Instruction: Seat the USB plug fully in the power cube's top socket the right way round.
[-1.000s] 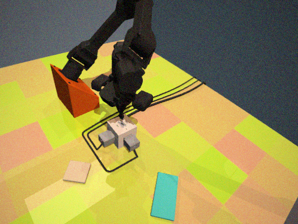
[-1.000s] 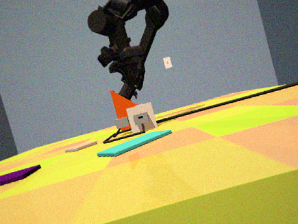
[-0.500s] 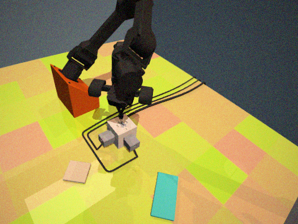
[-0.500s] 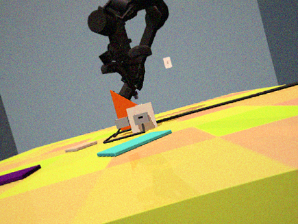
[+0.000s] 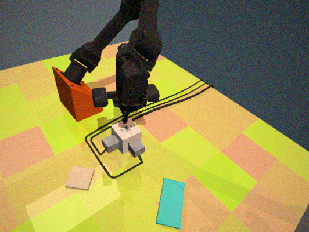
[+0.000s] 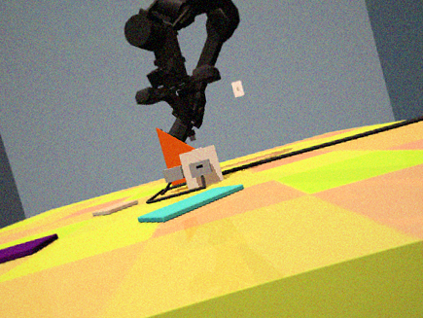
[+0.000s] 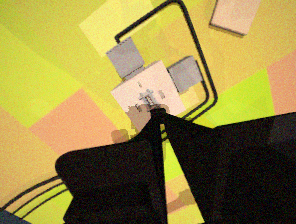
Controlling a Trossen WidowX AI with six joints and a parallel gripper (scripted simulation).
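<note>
Right now my gripper tip is 2 cm above the USB plug. Round my gripper tip: USB socket: 1 cm to the left, 7 cm below; beige tile: 1 cm ahead, 19 cm to the right, 13 cm below; teal slab: 26 cm ahead, 5 cm to the right, 13 cm below.
</note>
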